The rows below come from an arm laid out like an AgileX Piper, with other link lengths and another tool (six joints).
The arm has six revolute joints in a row. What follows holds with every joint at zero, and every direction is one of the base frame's. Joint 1 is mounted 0.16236 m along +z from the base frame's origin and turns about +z. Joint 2 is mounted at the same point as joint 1 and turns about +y. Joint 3 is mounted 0.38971 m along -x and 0.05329 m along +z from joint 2 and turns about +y. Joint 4 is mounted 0.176 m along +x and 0.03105 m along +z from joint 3 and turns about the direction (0.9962, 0, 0.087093). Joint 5 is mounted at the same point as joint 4 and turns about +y. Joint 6 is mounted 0.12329 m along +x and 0.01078 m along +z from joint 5 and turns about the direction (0.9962, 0, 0.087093). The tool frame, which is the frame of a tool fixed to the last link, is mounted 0.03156 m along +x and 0.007 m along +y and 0.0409 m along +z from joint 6; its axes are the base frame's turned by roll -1.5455, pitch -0.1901 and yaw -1.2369 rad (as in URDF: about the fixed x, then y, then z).
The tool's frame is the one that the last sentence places.
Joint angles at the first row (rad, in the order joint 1, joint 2, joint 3, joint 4, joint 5, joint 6):
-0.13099, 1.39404, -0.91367, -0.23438, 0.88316, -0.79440
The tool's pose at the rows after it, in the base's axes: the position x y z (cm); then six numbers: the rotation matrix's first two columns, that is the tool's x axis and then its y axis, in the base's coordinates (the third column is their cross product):
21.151 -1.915 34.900 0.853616 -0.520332 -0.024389 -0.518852 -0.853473 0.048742
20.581 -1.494 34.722 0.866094 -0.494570 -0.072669 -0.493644 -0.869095 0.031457
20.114 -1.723 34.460 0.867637 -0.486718 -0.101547 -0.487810 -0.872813 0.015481
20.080 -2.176 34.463 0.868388 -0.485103 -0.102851 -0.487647 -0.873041 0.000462
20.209 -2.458 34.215 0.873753 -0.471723 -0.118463 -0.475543 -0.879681 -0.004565
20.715 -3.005 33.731 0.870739 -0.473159 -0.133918 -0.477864 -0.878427 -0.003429
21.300 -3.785 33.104 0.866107 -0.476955 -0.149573 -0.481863 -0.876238 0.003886
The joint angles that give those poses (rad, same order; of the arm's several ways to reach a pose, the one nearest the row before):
-0.13098, 1.39404, -0.91366, -0.21522, 0.91292, -0.88317
-0.15316, 1.39405, -0.91291, -0.15363, 0.93880, -0.96464
-0.19986, 1.39403, -0.90098, -0.10830, 0.94125, -1.03791
-0.24401, 1.39497, -0.89898, -0.07856, 0.93097, -1.09485
-0.27190, 1.40848, -0.89900, -0.05640, 0.92869, -1.14679
-0.29686, 1.43469, -0.89898, -0.04826, 0.91684, -1.17265
-0.32476, 1.46657, -0.89900, -0.04825, 0.90099, -1.19578

